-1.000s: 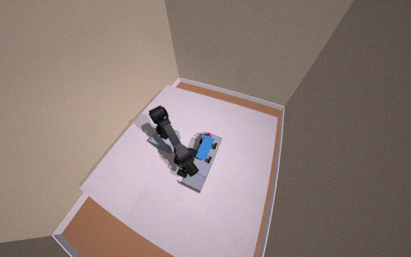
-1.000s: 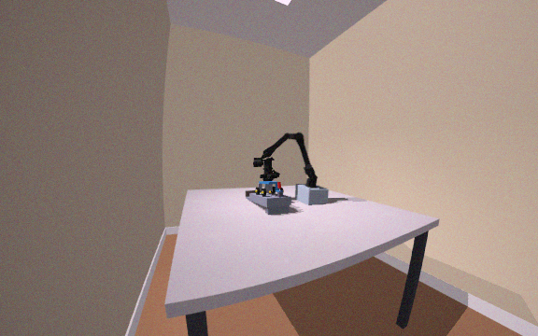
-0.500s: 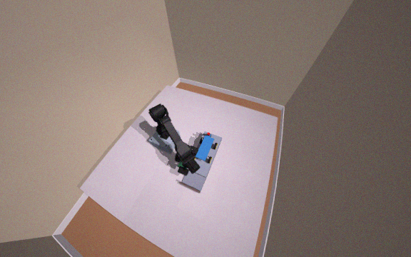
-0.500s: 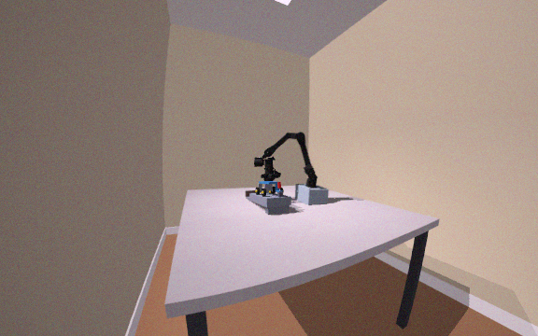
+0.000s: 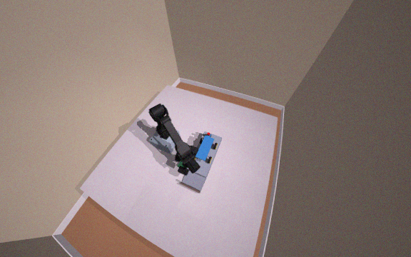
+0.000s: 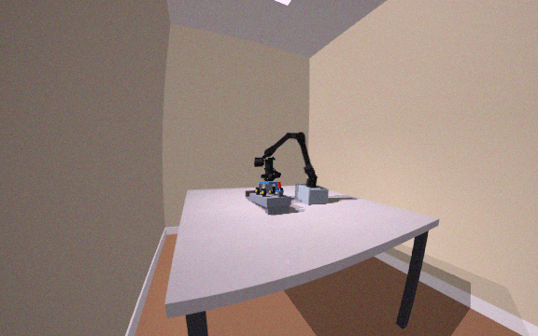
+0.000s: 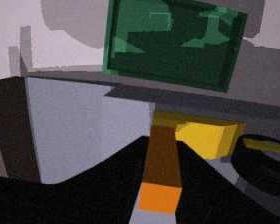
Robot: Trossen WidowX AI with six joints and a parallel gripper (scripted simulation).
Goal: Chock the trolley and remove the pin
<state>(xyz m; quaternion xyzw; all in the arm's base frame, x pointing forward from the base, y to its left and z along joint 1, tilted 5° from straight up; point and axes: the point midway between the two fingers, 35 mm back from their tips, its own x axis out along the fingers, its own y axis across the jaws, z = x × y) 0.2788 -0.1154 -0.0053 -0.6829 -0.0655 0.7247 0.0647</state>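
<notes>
Right now my gripper tip is 2 cm to the right of the yellow chock and 1 cm above it. From my gripper tip the other things lie so: green tray 6 cm behind, 1 cm to the left, 10 cm below; red-headed stop pin 4 cm ahead, 24 cm to the left, 4 cm above; blue trolley 6 cm ahead, 13 cm to the left, 2 cm above.
</notes>
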